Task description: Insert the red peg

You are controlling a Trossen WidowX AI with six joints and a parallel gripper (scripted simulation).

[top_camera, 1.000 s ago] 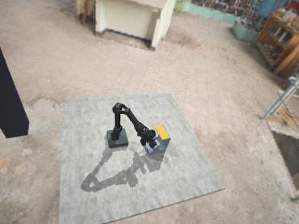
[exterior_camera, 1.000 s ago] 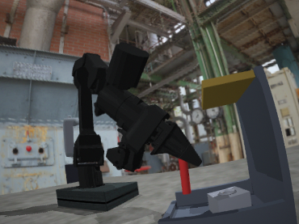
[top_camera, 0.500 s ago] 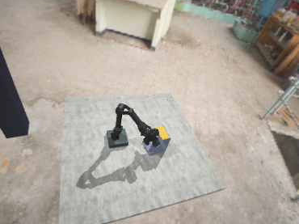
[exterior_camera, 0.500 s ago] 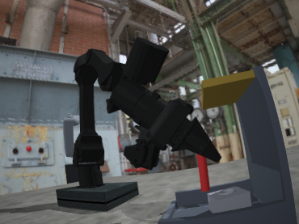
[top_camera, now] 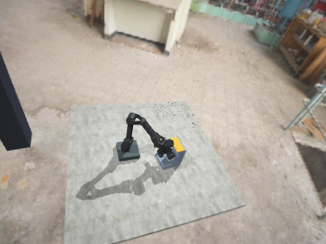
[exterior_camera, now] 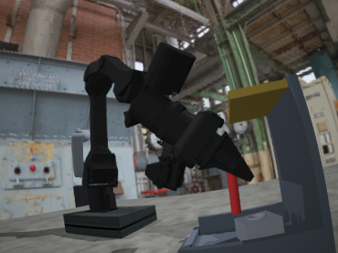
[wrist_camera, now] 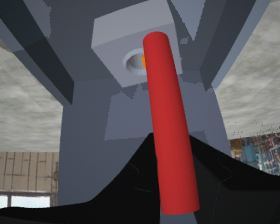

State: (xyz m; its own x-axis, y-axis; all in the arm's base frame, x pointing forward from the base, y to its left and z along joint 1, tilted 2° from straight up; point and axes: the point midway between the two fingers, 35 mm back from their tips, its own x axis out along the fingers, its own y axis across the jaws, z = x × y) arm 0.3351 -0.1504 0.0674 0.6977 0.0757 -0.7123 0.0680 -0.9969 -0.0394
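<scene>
Right now the back wall is 60 mm ahead of my gripper tip, 10 mm to the right of it and 10 mm above it. From my gripper tip the other things lie so: red peg 30 mm behind, 10 mm below; then yellow roof 20 mm ahead, 10 mm to the right, 100 mm above.
</scene>
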